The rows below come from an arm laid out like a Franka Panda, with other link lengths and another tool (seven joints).
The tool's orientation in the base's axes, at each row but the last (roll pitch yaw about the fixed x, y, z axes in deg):
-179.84 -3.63 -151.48
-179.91 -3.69 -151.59
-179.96 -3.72 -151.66
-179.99 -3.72 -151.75
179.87 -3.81 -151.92
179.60 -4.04 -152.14
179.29 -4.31 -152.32
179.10 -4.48 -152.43
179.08 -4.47 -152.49
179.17 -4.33 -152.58
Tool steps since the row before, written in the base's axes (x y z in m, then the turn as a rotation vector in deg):
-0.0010 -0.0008 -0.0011 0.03 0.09 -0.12
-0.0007 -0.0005 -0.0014 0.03 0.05 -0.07
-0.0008 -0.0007 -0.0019 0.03 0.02 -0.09
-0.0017 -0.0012 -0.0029 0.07 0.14 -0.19
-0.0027 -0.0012 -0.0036 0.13 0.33 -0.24
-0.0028 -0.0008 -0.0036 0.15 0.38 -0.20
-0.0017 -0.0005 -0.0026 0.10 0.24 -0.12
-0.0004 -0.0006 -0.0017 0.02 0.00 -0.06
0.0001 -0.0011 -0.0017 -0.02 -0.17 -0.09
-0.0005 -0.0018 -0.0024 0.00 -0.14 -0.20
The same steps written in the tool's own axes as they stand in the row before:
0.0012 -0.0002 0.0012 -0.08 0.07 0.12
0.0008 -0.0001 0.0015 -0.05 0.03 0.07
0.0009 -0.0002 0.0020 -0.04 0.00 0.09
0.0019 -0.0003 0.0030 -0.14 0.09 0.18
0.0027 0.0002 0.0038 -0.29 0.23 0.22
0.0026 0.0006 0.0038 -0.32 0.26 0.18
0.0015 0.0003 0.0027 -0.21 0.16 0.11
0.0005 -0.0004 0.0017 -0.02 -0.01 0.06
0.0003 -0.0010 0.0017 0.09 -0.14 0.09
0.0011 -0.0014 0.0025 0.05 -0.13 0.20

